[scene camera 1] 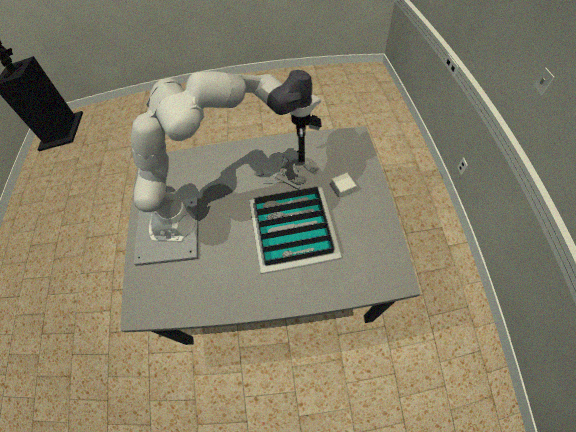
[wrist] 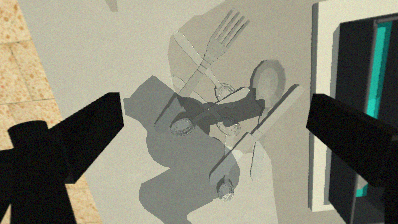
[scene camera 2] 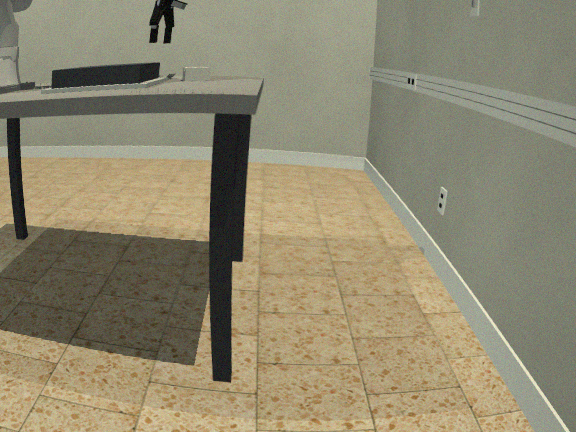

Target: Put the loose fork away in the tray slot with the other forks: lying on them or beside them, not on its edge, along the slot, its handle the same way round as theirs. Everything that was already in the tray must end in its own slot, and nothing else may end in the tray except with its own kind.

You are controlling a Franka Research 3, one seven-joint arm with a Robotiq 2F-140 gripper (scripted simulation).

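Note:
A tray is here in my pictures, and so is a knife. My own gripper is visible in them too.

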